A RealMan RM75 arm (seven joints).
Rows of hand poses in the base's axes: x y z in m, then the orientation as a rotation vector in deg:
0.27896, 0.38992, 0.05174, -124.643, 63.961, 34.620
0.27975, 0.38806, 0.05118, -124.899, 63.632, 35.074
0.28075, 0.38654, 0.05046, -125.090, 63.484, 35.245
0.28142, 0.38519, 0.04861, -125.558, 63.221, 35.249
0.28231, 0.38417, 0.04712, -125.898, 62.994, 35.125
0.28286, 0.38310, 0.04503, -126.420, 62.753, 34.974
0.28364, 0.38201, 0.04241, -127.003, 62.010, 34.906
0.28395, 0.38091, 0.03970, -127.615, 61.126, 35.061
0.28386, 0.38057, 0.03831, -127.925, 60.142, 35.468
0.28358, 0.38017, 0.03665, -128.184, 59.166, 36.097
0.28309, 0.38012, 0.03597, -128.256, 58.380, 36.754
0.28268, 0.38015, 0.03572, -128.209, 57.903, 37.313
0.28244, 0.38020, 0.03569, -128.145, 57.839, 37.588
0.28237, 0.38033, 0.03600, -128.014, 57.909, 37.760
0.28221, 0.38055, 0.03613, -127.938, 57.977, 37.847
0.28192, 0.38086, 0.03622, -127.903, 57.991, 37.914
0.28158, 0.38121, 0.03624, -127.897, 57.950, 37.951
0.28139, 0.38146, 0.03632, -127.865, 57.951, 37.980
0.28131, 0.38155, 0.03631, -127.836, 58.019, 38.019
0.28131, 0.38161, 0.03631, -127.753, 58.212, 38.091
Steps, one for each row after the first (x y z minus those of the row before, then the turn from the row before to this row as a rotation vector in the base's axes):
0.00079, -0.00186, -0.00056, 0.019, 0.225, 0.425
0.00100, -0.00152, -0.00072, -0.058, 0.087, 0.218
0.00067, -0.00135, -0.00185, -0.254, -0.041, 0.367
0.00089, -0.00102, -0.00149, -0.187, -0.132, 0.251
0.00055, -0.00107, -0.00209, -0.333, -0.134, 0.337
0.00078, -0.00109, -0.00262, -0.140, -0.251, 0.661
0.00031, -0.00110, -0.00271, -0.071, -0.139, 0.812
-0.00009, -0.00034, -0.00139, 0.251, -0.028, 0.795
-0.00028, -0.00040, -0.00166, 0.312, 0.130, 0.828
-0.00049, -0.00005, -0.00068, 0.377, 0.200, 0.646
-0.00041, 0.00003, -0.00025, 0.319, 0.228, 0.395
-0.00024, 0.00005, -0.00003, 0.112, 0.168, 0.081
-0.00007, 0.00013, 0.00031, 0.095, 0.135, -0.052
-0.00016, 0.00022, 0.00013, 0.041, 0.079, -0.049
-0.00029, 0.00031, 0.00009, 0.030, 0.050, -0.005
-0.00034, 0.00035, 0.00002, 0.028, 0.012, 0.030
-0.00019, 0.00025, 0.00008, 0.029, 0.018, -0.007
-0.00008, 0.00009, -0.00001, -0.003, 0.049, -0.040
0.00000, 0.00006, 0.00000, -0.013, 0.111, -0.125

